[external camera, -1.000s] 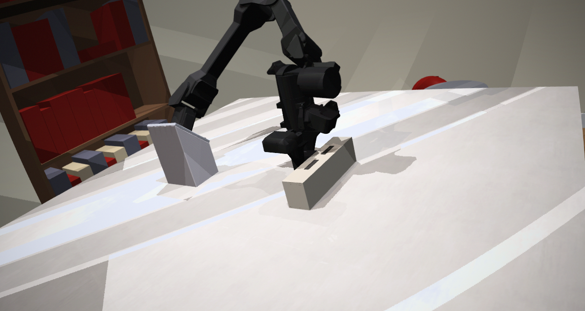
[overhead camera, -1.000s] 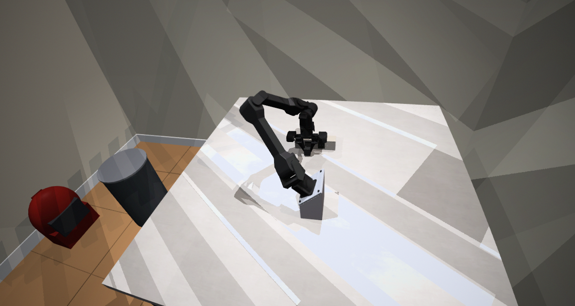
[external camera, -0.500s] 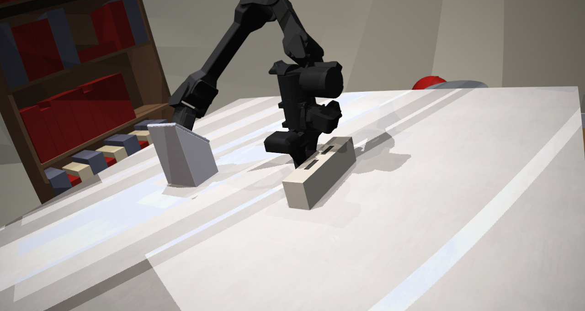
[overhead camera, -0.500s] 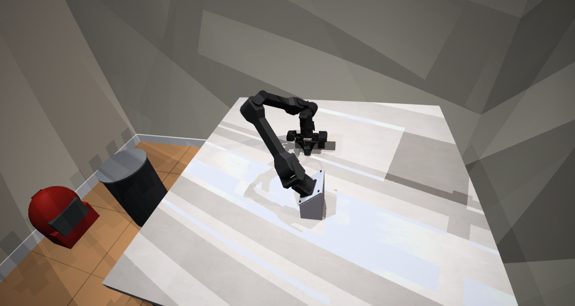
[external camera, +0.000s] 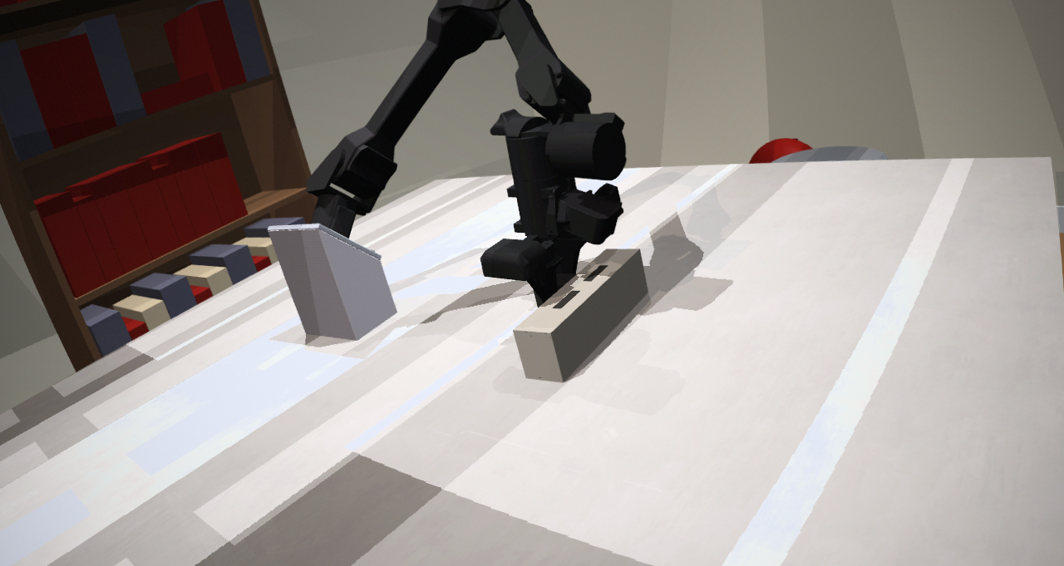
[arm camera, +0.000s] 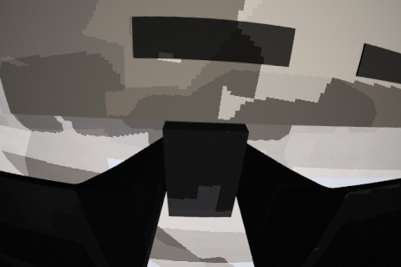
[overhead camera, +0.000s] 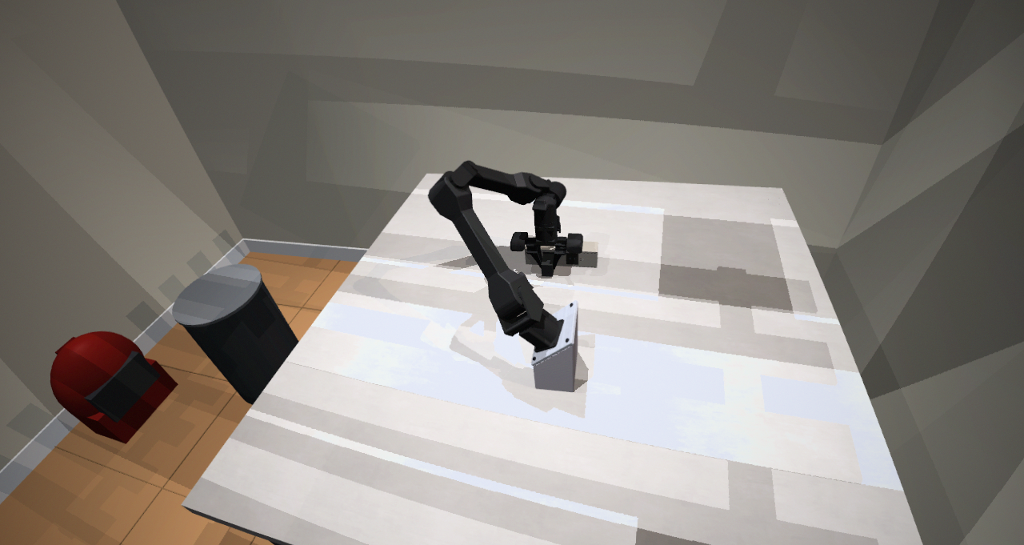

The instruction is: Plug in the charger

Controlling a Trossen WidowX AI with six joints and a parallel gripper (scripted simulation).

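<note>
Right now the black two-prong charger is 20 mm ahead of my gripper tip and 10 mm above it.
</note>
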